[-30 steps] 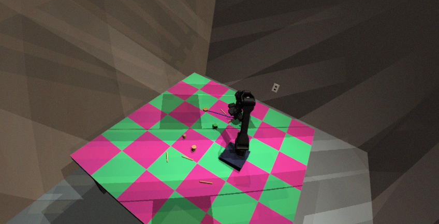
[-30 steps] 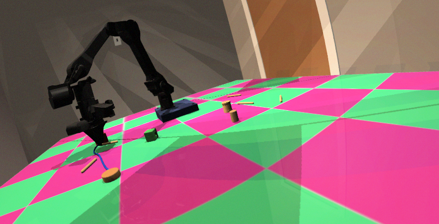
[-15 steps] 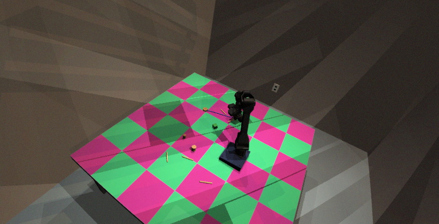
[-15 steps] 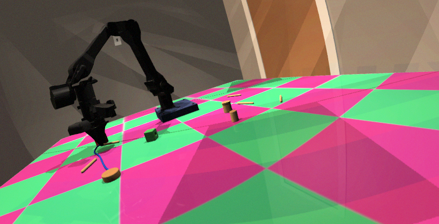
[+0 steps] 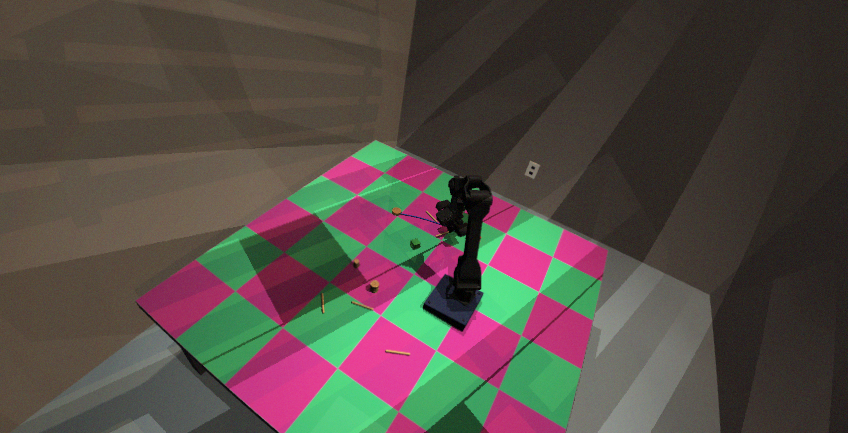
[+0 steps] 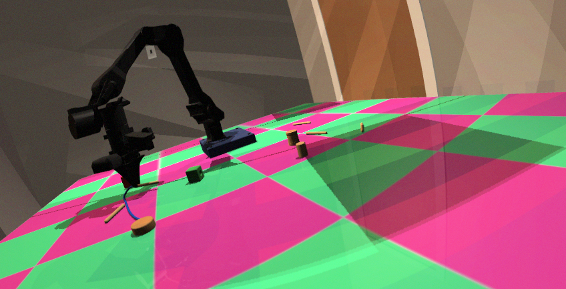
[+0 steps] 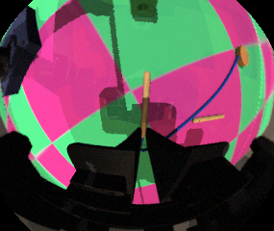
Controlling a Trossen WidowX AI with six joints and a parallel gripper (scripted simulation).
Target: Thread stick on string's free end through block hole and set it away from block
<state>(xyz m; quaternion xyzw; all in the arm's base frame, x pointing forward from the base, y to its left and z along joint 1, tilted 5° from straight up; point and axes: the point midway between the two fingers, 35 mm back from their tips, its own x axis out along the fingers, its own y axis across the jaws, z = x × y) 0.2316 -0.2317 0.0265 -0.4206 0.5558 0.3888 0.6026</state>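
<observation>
My gripper tip is now 5 cm short of the green block and 16 cm to the right of it. The rest, counted from my gripper tip: red cube (10 cm behind, 5 cm to the right); round wooden button (24 cm ahead, 7 cm to the left, 1 cm below).
</observation>
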